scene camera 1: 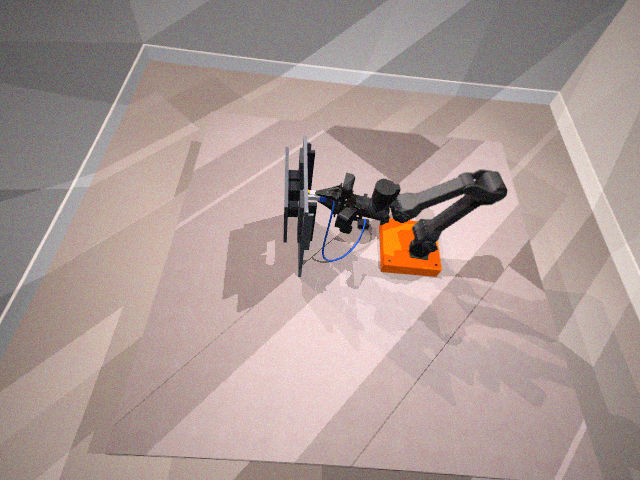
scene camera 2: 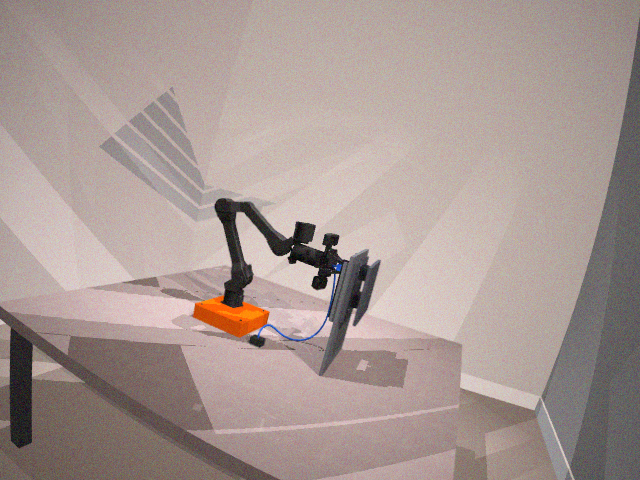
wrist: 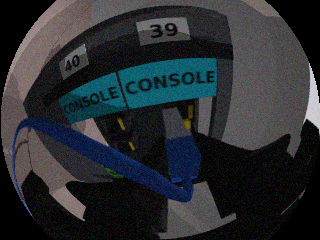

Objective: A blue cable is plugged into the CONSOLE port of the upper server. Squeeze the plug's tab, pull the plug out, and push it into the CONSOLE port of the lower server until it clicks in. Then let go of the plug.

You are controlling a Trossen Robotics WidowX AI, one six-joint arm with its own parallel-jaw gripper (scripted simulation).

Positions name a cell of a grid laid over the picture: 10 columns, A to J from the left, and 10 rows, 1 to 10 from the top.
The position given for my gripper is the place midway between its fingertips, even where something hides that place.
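I'm seeing a blue plug (wrist: F7), and there's an upright rack panel (wrist: E3) as well. As for my gripper (scene camera 1: E5), it's also there in scene camera 2 (scene camera 2: F6), and the wrist view has the gripper too (wrist: F6).
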